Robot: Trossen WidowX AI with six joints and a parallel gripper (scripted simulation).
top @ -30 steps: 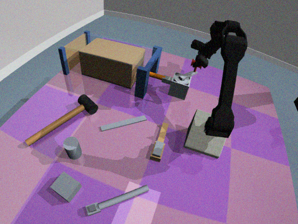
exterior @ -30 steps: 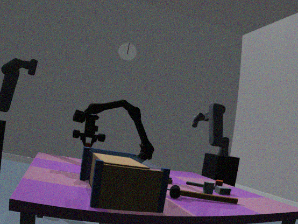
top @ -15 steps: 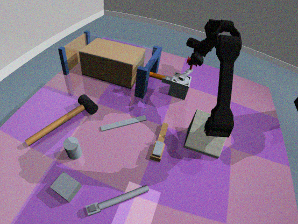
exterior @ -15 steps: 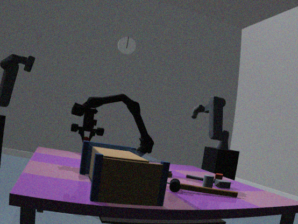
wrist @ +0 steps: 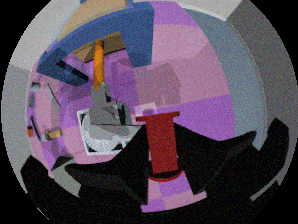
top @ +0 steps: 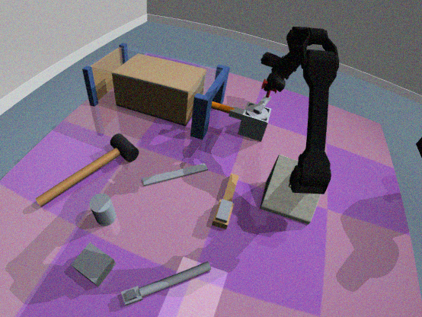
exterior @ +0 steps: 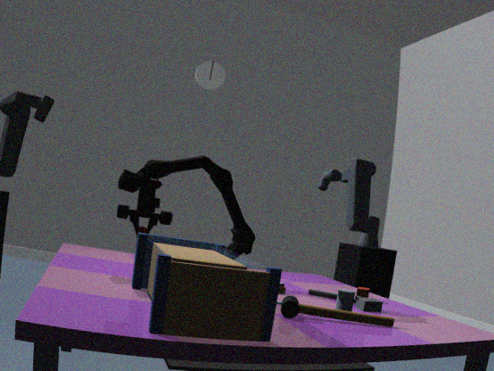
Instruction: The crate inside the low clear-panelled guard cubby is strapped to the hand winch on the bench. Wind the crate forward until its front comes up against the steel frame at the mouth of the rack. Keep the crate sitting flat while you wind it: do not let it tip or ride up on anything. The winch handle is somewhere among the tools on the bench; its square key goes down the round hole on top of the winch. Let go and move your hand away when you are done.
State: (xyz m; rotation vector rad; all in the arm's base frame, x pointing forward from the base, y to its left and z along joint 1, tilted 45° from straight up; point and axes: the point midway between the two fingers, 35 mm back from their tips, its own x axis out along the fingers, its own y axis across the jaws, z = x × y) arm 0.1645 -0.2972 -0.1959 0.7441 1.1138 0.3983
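Right now the grey crank handle is 10 mm behind my gripper tip, 40 mm to the left of it and 30 mm below it. Round my gripper tip: grey winch 10 mm behind, 90 mm to the left, 100 mm below; blue frame 160 mm ahead, 100 mm to the left, 20 mm below; red knob 10 mm behind.
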